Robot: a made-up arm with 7 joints. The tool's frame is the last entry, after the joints.
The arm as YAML. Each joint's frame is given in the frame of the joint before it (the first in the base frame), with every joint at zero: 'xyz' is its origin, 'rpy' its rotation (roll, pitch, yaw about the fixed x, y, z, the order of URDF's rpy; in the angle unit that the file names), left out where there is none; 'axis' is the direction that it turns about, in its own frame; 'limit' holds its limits. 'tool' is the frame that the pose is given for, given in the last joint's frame.
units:
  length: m
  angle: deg
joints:
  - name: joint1
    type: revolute
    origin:
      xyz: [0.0, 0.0, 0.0]
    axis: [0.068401, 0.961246, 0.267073]
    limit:
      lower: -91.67
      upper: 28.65
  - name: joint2
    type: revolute
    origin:
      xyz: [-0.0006, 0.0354, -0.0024]
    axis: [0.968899, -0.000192, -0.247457]
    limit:
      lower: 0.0
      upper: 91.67
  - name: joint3
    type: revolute
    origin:
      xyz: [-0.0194, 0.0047, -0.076]
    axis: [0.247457, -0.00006, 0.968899]
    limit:
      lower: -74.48
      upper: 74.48
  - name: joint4
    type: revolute
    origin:
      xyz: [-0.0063, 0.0, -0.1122]
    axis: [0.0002, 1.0, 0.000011]
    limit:
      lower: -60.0
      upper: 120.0
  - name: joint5
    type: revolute
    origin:
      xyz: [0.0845, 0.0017, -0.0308]
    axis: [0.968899, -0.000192, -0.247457]
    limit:
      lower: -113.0
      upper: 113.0
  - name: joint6
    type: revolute
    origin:
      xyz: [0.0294, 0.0, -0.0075]
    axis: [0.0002, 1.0, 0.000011]
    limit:
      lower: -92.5
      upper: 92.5
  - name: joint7
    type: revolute
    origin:
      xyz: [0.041, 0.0, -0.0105]
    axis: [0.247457, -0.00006, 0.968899]
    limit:
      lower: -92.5
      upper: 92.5
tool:
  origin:
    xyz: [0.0, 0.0, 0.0]
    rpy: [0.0, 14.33, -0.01]
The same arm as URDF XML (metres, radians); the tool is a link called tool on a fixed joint. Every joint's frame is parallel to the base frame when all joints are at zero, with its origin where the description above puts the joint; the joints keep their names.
<robot name="arm">
<link name="base"/>
<link name="link1"/>
<link name="link2"/>
<link name="link3"/>
<link name="link4"/>
<link name="link5"/>
<link name="link6"/>
<link name="link7"/>
<link name="tool"/>
<joint name="joint1" type="revolute"><parent link="base"/><child link="link1"/><origin xyz="0.0000 0.0000 0.0000"/><axis xyz="0.068403 0.961235 0.26711"/><limit lower="-1.5999" upper="0.5000"/></joint>
<joint name="joint2" type="revolute"><parent link="link1"/><child link="link2"/><origin xyz="-0.0006 0.0354 -0.0024"/><axis xyz="0.968889 -0.0002 -0.247497"/><limit lower="0.0000" upper="1.5999"/></joint>
<joint name="joint3" type="revolute"><parent link="link2"/><child link="link3"/><origin xyz="-0.0194 0.0047 -0.0760"/><axis xyz="0.247497 -0.0001 0.968889"/><limit lower="-1.2999" upper="1.2999"/></joint>
<joint name="joint4" type="revolute"><parent link="link3"/><child link="link4"/><origin xyz="-0.0063 0.0000 -0.1122"/><axis xyz="0.0002 1 0"/><limit lower="-1.0472" upper="2.0944"/></joint>
<joint name="joint5" type="revolute"><parent link="link4"/><child link="link5"/><origin xyz="0.0845 0.0017 -0.0308"/><axis xyz="0.968889 -0.0002 -0.247497"/><limit lower="-1.9722" upper="1.9722"/></joint>
<joint name="joint6" type="revolute"><parent link="link5"/><child link="link6"/><origin xyz="0.0294 0.0000 -0.0075"/><axis xyz="0.0002 1 0"/><limit lower="-1.6144" upper="1.6144"/></joint>
<joint name="joint7" type="revolute"><parent link="link6"/><child link="link7"/><origin xyz="0.0410 0.0000 -0.0105"/><axis xyz="0.247497 -0.0001 0.968889"/><limit lower="-1.6144" upper="1.6144"/></joint>
<joint name="tool_joint" type="fixed"><parent link="link7"/><child link="tool"/><origin xyz="0.0000 0.0000 0.0000" rpy="0.0000 0.2501 -0.0002"/></joint>
</robot>

